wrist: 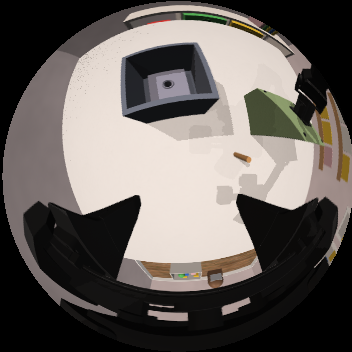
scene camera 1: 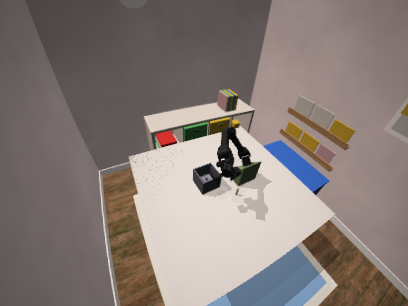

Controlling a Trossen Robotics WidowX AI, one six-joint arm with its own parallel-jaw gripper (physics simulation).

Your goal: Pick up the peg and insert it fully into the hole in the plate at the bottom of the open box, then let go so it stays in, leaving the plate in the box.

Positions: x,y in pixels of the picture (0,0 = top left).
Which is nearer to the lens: the dark box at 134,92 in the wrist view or the pale plate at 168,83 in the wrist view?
The dark box.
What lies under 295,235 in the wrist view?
The gripper.
